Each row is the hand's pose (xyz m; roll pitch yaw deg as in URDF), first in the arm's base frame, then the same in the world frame.
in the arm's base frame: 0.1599 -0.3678 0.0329 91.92 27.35 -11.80
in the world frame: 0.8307 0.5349 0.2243 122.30 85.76 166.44
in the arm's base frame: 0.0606 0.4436 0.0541 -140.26 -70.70 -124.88
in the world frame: 0.3855 -0.0977 0.4895 121.63 -35.84 112.41
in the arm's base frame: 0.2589 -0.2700 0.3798 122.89 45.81 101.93
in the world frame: 0.5104 0.6878 0.3413 173.55 6.03 -84.11
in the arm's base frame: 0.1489 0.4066 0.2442 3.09 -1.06 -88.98
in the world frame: 0.2462 0.0623 0.5061 -54.80 12.53 53.79
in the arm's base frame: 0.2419 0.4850 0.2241 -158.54 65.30 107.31
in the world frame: 0.1625 0.0062 0.4351 -109.03 16.25 -66.91
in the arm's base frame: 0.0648 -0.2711 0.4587 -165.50 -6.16 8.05
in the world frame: 0.5656 0.7018 0.5430 -136.86 47.15 168.62
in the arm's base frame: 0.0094 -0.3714 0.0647 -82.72 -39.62 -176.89
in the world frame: 0.8930 0.5300 0.3649 161.27 -73.42 81.00
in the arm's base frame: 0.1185 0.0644 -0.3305 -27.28 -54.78 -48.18
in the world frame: 0.8141 -0.0278 0.1631 -55.83 -0.58 116.09
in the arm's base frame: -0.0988 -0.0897 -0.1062 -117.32 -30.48 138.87
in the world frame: 0.8850 0.1888 0.4265 -35.49 -66.99 -140.88
